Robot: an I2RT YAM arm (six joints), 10 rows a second.
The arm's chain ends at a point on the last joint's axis. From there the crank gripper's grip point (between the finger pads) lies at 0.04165 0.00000 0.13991 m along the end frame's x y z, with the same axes.
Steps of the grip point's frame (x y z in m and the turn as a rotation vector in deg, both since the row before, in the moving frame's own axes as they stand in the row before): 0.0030, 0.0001, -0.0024, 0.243, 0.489, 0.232; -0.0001, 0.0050, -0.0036, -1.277, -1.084, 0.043; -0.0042, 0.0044, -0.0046, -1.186, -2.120, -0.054; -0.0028, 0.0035, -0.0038, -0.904, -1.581, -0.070; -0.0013, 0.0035, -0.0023, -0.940, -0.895, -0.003
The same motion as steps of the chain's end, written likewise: 0.0018, 0.0005, -0.0020, 0.243, 0.489, 0.232; 0.0026, 0.0018, -0.0043, -1.277, -1.084, 0.043; 0.0010, 0.0015, -0.0060, -1.186, -2.120, -0.054; 0.0011, 0.0013, -0.0049, -0.904, -1.581, -0.070; 0.0009, 0.0012, -0.0029, -0.940, -0.895, -0.003
